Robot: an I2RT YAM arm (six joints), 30 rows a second.
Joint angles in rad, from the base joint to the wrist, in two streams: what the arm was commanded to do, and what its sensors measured. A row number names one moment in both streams.
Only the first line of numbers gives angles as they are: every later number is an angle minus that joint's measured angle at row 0.
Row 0, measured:
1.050 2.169 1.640 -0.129 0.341 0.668
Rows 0 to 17, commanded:
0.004 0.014 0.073 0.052 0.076 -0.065
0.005 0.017 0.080 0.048 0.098 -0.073
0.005 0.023 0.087 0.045 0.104 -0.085
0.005 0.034 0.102 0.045 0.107 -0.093
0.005 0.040 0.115 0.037 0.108 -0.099
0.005 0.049 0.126 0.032 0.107 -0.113
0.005 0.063 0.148 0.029 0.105 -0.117
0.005 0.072 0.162 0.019 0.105 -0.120
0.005 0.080 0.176 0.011 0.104 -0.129
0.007 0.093 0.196 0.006 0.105 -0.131
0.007 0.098 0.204 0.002 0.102 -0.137
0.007 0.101 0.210 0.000 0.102 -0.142
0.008 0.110 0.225 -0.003 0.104 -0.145
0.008 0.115 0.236 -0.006 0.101 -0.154
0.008 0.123 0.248 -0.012 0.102 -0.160
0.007 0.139 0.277 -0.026 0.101 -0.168
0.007 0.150 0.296 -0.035 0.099 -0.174
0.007 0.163 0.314 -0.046 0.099 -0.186
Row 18, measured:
0.001 0.139 0.237 -0.023 0.074 -0.138
